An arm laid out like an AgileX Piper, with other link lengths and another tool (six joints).
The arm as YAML. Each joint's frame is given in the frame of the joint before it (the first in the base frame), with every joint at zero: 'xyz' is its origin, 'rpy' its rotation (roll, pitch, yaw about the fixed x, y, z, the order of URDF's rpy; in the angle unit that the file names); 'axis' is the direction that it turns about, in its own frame. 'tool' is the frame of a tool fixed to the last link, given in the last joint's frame.
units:
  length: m
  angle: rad
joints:
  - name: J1
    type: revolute
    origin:
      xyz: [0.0, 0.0, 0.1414]
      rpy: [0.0, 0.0, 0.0]
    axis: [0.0, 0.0, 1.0]
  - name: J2
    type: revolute
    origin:
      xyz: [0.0, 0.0, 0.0]
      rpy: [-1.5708, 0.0, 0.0]
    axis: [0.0, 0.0, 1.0]
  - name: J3
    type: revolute
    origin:
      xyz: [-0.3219, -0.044, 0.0]
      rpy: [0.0, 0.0, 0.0]
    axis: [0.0, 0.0, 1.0]
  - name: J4
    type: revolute
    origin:
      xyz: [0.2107, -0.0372, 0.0]
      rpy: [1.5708, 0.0, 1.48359]
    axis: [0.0, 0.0, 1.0]
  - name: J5
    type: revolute
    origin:
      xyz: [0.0, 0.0, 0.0]
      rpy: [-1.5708, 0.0, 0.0]
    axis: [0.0, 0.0, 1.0]
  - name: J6
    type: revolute
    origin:
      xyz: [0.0, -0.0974, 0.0]
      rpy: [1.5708, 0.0, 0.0]
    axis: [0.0, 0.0, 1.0]
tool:
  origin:
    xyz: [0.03, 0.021, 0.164]
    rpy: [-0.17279, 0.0, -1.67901]
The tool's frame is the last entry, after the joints.
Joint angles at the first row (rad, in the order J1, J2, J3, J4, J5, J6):
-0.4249 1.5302 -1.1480 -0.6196 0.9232 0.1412
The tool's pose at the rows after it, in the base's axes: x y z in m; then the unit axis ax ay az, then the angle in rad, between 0 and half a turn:
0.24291 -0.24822 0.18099 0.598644 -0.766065 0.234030 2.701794
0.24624 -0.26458 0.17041 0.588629 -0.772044 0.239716 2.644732
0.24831 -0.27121 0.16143 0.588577 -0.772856 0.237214 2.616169
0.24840 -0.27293 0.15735 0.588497 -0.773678 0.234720 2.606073
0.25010 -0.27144 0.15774 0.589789 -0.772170 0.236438 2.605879
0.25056 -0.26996 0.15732 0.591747 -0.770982 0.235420 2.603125
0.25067 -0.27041 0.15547 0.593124 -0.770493 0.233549 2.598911
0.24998 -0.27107 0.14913 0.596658 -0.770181 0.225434 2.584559
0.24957 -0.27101 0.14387 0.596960 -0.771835 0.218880 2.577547
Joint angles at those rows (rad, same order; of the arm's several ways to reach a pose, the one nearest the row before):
-0.4250 1.5986 -1.1480 -0.7206 0.9169 0.2368
-0.4250 1.6622 -1.1480 -0.8133 0.9127 0.3296
-0.4249 1.7020 -1.1480 -0.8513 0.9103 0.3659
-0.4249 1.7166 -1.1463 -0.8627 0.9103 0.3792
-0.4169 1.7166 -1.1463 -0.8659 0.9126 0.3841
-0.4109 1.7181 -1.1463 -0.8659 0.9171 0.3841
-0.4109 1.7245 -1.1463 -0.8682 0.9171 0.3848
-0.4105 1.7450 -1.1463 -0.8721 0.9213 0.3871
-0.4105 1.7605 -1.1463 -0.8722 0.9238 0.3935

